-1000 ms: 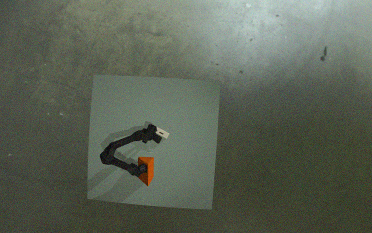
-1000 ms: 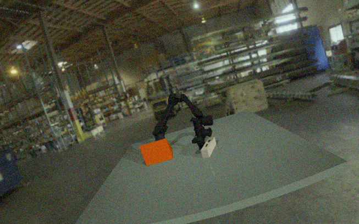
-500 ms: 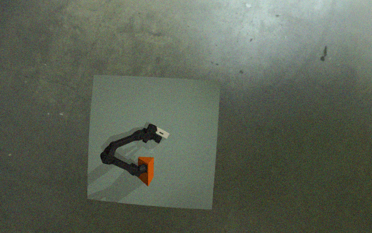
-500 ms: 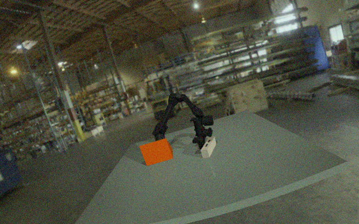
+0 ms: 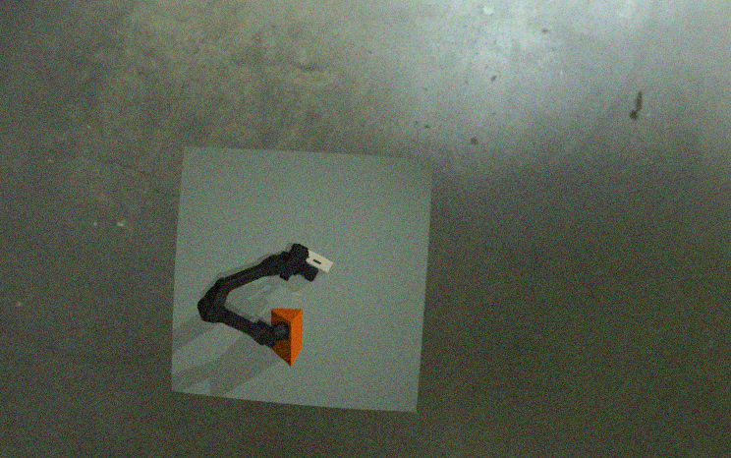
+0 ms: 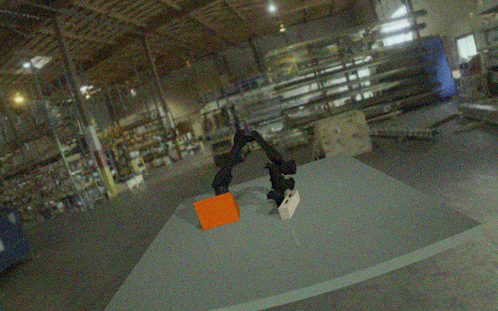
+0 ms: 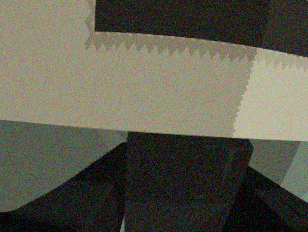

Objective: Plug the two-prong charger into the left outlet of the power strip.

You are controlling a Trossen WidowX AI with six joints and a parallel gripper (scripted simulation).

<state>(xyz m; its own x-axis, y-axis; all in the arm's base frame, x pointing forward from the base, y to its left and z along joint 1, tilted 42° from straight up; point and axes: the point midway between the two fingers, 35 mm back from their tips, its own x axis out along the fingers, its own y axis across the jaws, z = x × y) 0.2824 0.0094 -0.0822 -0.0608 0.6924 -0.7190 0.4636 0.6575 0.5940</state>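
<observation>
Right now my gripper tip is 20 mm short of the dark two-prong charger, 10 mm to the left of it and 10 mm below it.
</observation>
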